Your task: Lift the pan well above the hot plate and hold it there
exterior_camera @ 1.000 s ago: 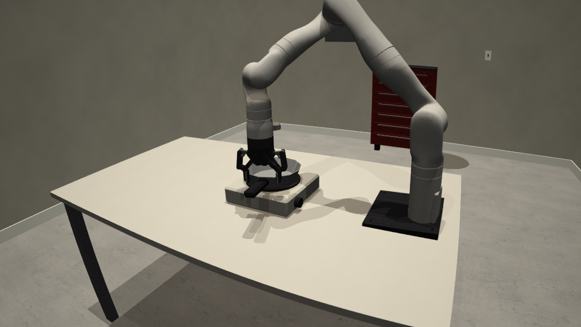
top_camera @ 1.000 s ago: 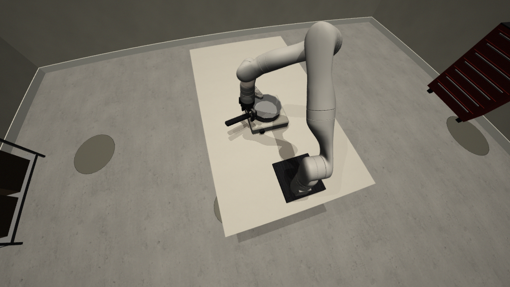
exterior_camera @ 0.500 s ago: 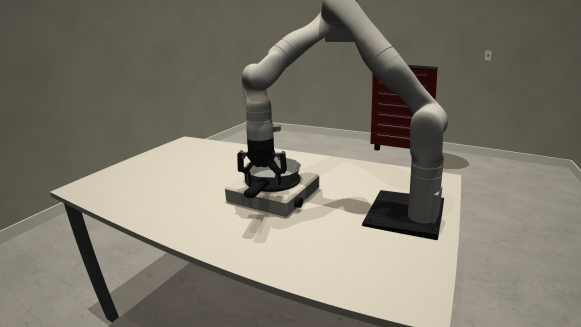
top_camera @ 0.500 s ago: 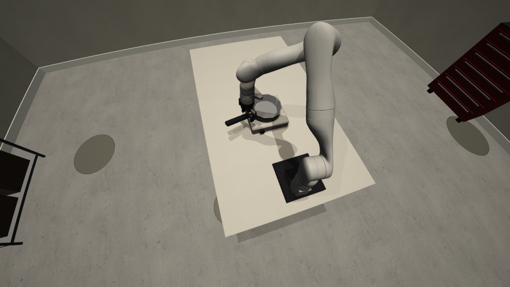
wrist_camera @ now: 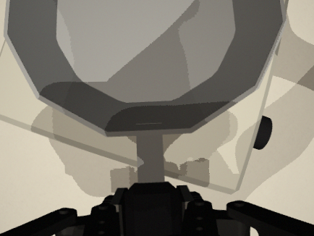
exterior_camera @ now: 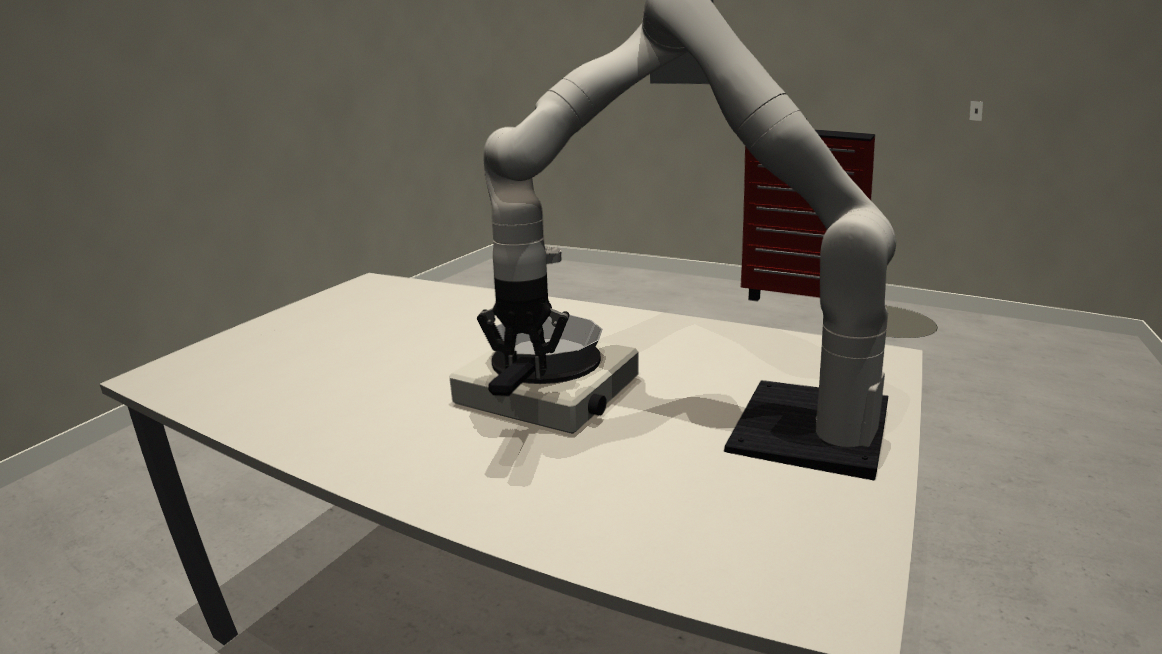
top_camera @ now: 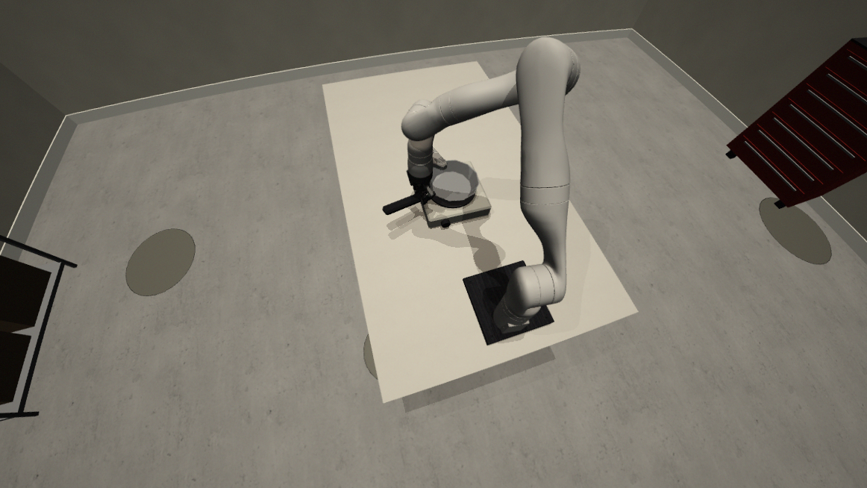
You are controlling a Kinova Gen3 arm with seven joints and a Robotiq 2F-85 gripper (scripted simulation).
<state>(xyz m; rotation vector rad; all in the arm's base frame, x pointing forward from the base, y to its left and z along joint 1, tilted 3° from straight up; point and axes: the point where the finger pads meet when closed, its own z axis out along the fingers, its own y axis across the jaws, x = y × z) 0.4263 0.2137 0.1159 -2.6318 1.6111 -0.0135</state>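
The pan is 4 cm ahead of my hand, 7 cm to the right of it and 1 cm below it. From my hand the other things lie so: hot plate: 4 cm ahead, 13 cm to the right, 8 cm below.
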